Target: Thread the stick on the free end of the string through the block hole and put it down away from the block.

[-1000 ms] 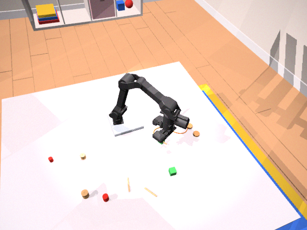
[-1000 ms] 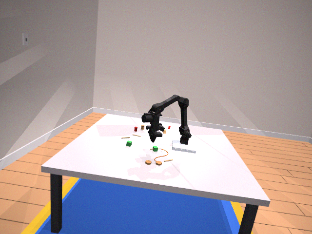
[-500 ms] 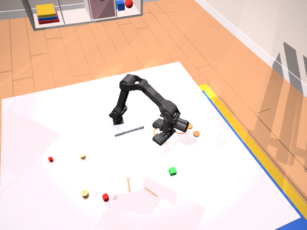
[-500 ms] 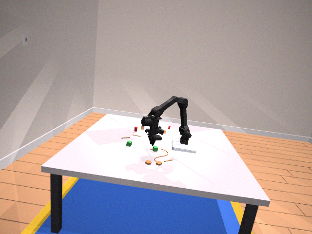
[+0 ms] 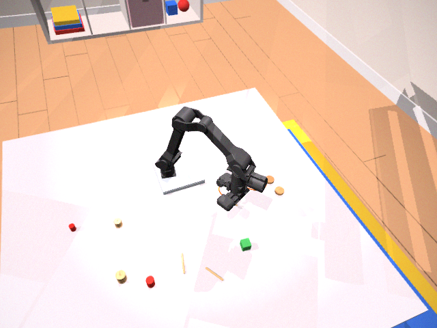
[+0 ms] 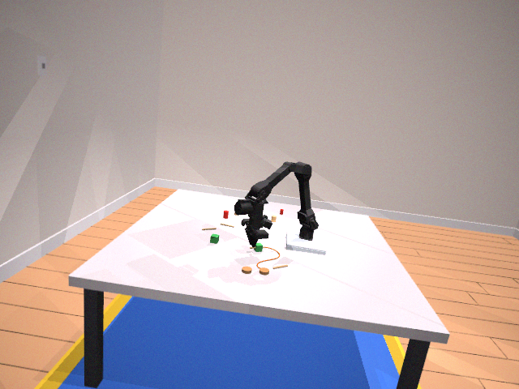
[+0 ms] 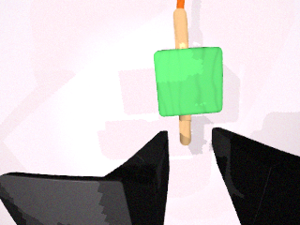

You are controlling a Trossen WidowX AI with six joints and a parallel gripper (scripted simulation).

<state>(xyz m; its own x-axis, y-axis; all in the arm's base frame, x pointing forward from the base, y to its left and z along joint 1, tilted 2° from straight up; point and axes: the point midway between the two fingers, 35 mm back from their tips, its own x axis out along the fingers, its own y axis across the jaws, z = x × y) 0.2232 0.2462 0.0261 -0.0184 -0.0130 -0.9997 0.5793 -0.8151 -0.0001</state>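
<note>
My gripper tip is 3 cm past the green block, 2 cm to the left of it and 1 cm above it.
</note>
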